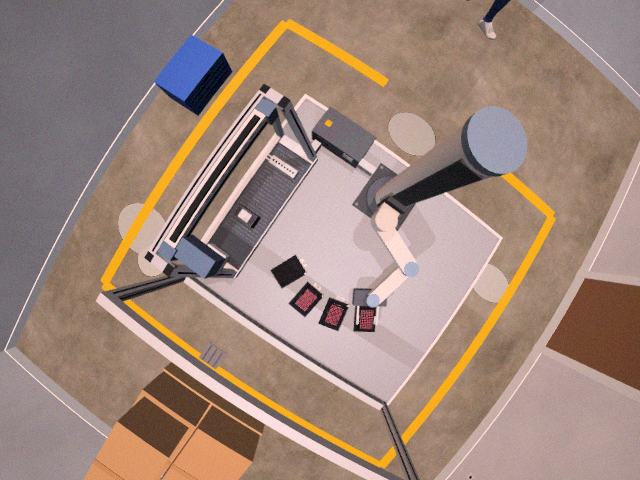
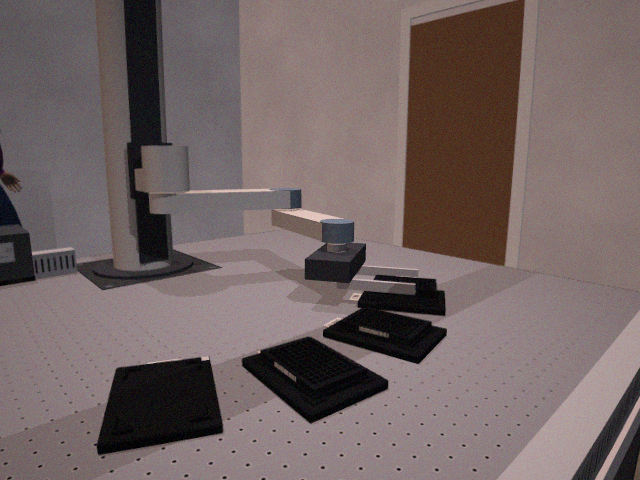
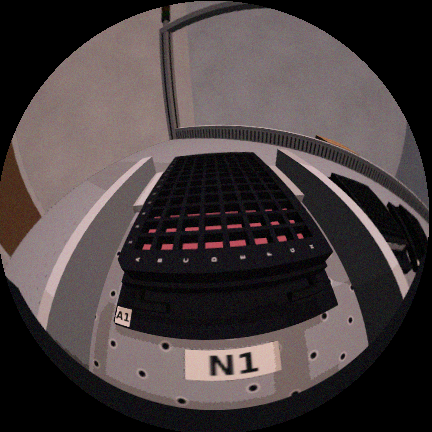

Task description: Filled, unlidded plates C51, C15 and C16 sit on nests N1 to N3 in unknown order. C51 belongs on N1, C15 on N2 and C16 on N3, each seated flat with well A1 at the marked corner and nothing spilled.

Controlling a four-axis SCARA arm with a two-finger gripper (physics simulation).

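Where they show: gripper, fingertip midpoint: (image 1: 366, 324) (image 2: 416, 281) (image 3: 215, 159); arm's base at its link origin: (image 2: 144, 270).
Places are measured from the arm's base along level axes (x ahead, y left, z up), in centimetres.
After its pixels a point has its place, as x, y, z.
My gripper (image 1: 367, 320) @[65.1, 29.3, 5.8] (image 2: 416, 280) @[65.1, 29.3, 5.8] (image 3: 215, 159) @[65.1, 29.3, 5.8] is shut on a black plate with red-filled wells (image 1: 367, 316) @[61.1, 27.4, 5.2] (image 2: 427, 284) @[67.0, 30.3, 5.3] (image 3: 215, 240) @[58.9, 26.0, 4.9]. The plate looks level, on or just above nest N1 (image 2: 403, 305) @[66.3, 23.5, 2.5] (image 3: 225, 312) @[57.0, 24.5, 2.5]; a small gap cannot be ruled out. Its A-row corner is on the same side as the nest's A1 tag (image 3: 123, 317) @[53.6, 28.5, 2.5]. A second filled plate (image 1: 333, 313) @[70.6, 11.0, 3.7] (image 2: 395, 322) @[72.3, 13.0, 3.7] sits on the neighbouring nest (image 2: 413, 354) @[79.6, 7.7, 2.5], and a third (image 1: 306, 298) @[72.0, -6.3, 3.7] (image 2: 312, 361) @[73.3, -5.9, 3.7] on the nest after it (image 2: 311, 411) @[80.1, -12.1, 2.5]. Their labels are too small to read. No spill shows.
A bare black nest (image 1: 288, 270) @[65.0, -23.2, 2.5] (image 2: 162, 403) @[67.8, -23.7, 2.5] lies at the far end of the row. A gantry frame (image 1: 217, 175) @[43.4, -63.2, 52.0] with a dark deck and a grey box (image 1: 343, 135) @[-10.9, -39.8, 12.8] stand beside the work area. The arm's column (image 1: 439, 170) @[6.6, -3.5, 73.7] (image 2: 118, 129) @[4.9, -5.7, 36.3] stands behind the nests.
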